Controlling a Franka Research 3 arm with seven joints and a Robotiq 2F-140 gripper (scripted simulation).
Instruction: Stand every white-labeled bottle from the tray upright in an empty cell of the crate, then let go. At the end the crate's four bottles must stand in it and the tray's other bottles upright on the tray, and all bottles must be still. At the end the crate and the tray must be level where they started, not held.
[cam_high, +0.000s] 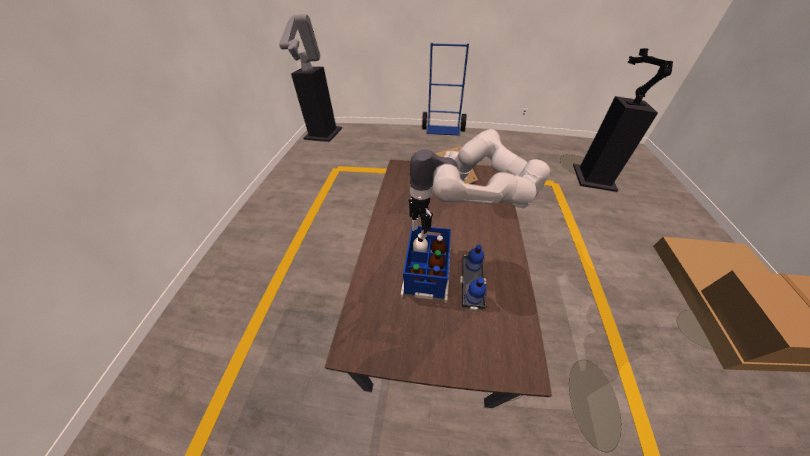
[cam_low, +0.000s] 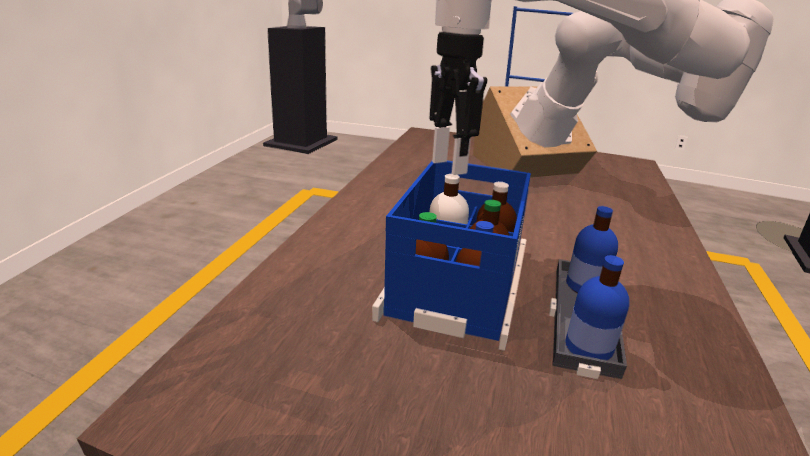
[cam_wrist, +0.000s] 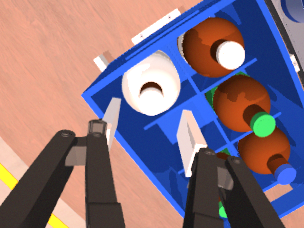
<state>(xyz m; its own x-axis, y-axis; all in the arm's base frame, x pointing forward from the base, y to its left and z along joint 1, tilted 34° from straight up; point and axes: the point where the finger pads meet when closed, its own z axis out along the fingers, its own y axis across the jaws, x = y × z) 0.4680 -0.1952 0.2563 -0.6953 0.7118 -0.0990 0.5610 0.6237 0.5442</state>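
My hand is 1 cm past the white-labeled bottle, 1 cm to the right of it and 12 cm above it. Round my hand: blue-labeled bottle 17 cm ahead, 30 cm to the left, 13 cm below; blue crate 8 cm ahead, 6 cm to the left, 13 cm below.
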